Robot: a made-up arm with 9 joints. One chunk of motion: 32 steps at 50 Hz.
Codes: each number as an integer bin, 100 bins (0 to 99) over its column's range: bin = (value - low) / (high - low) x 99, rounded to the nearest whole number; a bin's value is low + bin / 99 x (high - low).
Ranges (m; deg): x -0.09..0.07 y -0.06..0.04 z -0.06..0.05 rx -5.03..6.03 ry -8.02..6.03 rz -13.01..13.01
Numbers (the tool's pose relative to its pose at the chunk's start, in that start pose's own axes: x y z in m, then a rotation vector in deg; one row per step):
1: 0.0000 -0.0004 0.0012 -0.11 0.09 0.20
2: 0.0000 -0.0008 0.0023 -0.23 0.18 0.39
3: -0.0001 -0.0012 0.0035 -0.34 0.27 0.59
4: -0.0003 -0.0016 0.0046 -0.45 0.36 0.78
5: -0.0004 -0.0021 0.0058 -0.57 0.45 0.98
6: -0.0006 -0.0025 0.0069 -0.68 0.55 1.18
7: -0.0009 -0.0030 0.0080 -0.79 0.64 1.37
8: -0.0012 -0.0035 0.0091 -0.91 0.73 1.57
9: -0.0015 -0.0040 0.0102 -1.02 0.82 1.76
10: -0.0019 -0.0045 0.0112 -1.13 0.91 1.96
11: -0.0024 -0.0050 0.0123 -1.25 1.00 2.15
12: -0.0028 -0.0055 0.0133 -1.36 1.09 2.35
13: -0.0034 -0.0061 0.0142 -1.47 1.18 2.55
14: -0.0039 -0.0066 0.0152 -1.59 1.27 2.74
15: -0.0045 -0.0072 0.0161 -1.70 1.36 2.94
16: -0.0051 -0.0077 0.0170 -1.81 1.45 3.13
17: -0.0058 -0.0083 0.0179 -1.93 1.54 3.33
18: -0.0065 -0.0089 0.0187 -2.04 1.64 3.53
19: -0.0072 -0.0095 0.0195 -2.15 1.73 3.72
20: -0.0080 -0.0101 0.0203 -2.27 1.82 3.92
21: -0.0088 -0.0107 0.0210 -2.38 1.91 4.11
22: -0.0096 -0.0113 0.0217 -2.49 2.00 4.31
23: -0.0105 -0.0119 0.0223 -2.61 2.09 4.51
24: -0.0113 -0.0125 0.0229 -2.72 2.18 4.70
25: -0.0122 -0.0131 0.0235 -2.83 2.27 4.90
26: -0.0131 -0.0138 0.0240 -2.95 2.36 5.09
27: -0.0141 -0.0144 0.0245 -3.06 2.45 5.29
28: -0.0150 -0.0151 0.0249 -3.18 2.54 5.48
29: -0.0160 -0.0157 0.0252 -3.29 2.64 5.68
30: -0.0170 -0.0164 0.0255 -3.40 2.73 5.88
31: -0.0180 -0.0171 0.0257 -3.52 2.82 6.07
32: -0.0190 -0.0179 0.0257 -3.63 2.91 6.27
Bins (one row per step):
1: 56 59 55 44 57 50
2: 56 59 56 43 58 51
3: 56 58 57 42 58 52
4: 56 58 58 41 59 52
5: 55 57 59 40 60 53
6: 55 57 60 39 60 54
7: 55 56 61 38 61 55
8: 55 56 62 37 62 55
9: 55 55 63 36 62 56
10: 55 55 64 35 63 57
11: 54 54 65 34 64 58
12: 54 54 66 33 64 58
13: 54 53 67 32 65 59
14: 53 53 68 31 65 60
15: 53 52 68 30 66 61
16: 53 52 69 29 67 61
17: 52 51 70 28 67 62
18: 52 51 71 27 68 63
19: 51 50 72 26 69 64
20: 51 49 72 25 69 64
21: 50 49 73 24 70 65
22: 50 48 74 23 71 66
23: 49 48 74 22 71 67
24: 49 47 75 21 72 67
25: 48 46 75 20 73 68
26: 48 46 76 19 73 69
27: 47 45 76 18 74 70
28: 46 44 76 17 74 70
29: 46 44 77 16 75 71
30: 45 43 77 15 76 72
31: 45 42 77 14 76 73
32: 44 42 77 13 77 73

